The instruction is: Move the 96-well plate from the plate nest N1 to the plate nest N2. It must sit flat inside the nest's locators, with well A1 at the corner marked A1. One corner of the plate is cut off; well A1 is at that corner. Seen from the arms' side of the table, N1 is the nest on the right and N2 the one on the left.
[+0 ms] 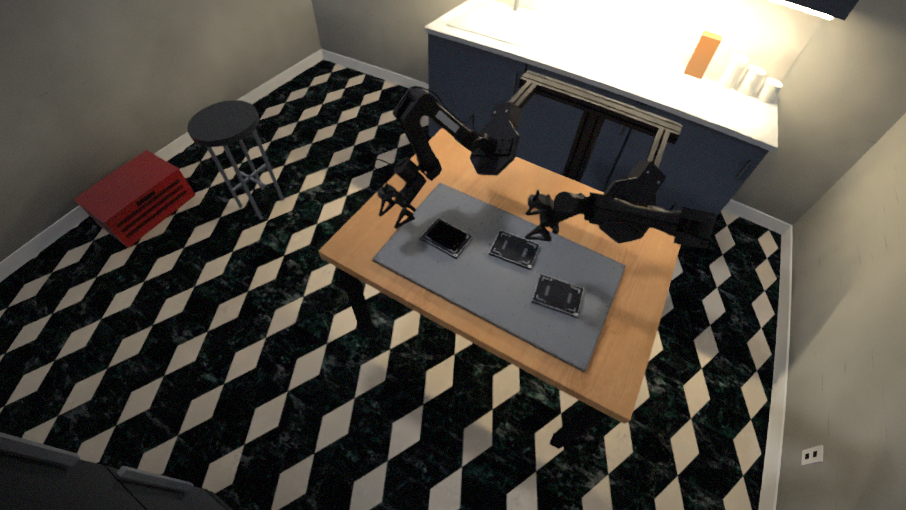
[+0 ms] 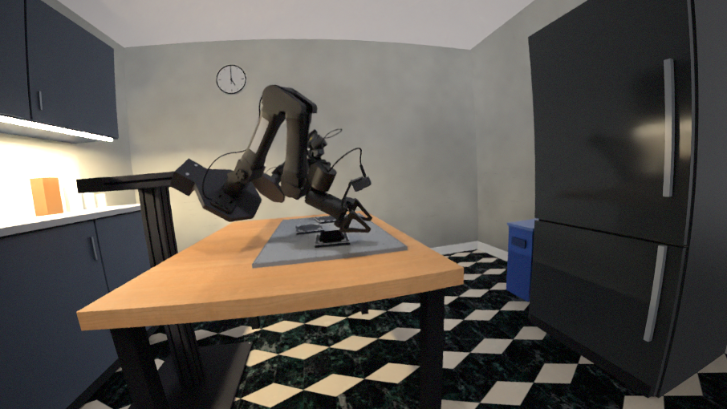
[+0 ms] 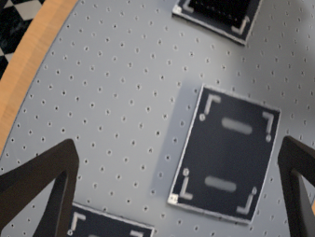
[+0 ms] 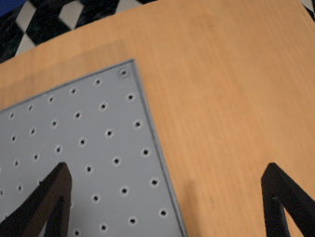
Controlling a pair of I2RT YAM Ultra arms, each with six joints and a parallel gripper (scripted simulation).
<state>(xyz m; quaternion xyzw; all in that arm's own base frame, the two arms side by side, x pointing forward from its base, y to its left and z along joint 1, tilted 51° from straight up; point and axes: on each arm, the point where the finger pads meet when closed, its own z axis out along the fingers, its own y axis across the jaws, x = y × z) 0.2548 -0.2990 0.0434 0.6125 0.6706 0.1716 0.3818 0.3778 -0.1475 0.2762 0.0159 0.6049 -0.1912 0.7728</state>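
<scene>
The black 96-well plate lies 180 mm to the left of my right hand, 110 mm behind it and 70 mm below it.
</scene>
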